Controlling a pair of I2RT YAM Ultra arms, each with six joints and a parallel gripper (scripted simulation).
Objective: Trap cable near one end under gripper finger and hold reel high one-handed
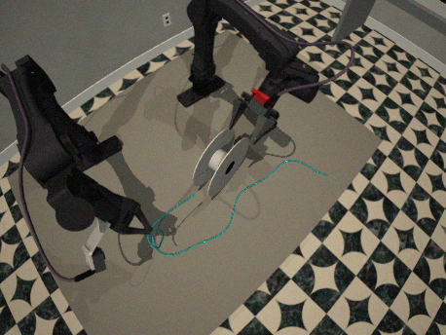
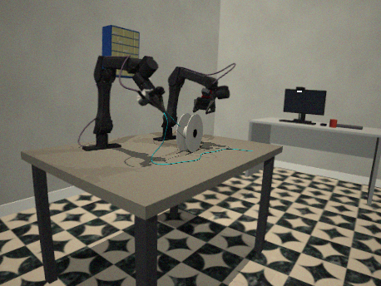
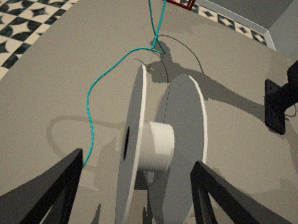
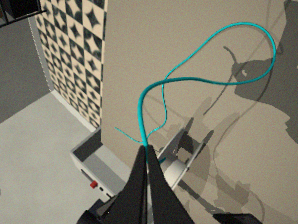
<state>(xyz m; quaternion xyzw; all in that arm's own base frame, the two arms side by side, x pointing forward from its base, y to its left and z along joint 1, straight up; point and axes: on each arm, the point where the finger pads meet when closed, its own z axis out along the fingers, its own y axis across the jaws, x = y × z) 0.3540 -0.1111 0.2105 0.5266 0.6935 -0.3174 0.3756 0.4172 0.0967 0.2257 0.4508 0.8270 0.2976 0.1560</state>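
My right gripper is now 260 mm to the right of the white reel, 120 mm above it and 80 mm past it.
The white reel lies 11 cm below my left hand, 6 cm to the right of it and 1 cm behind it.
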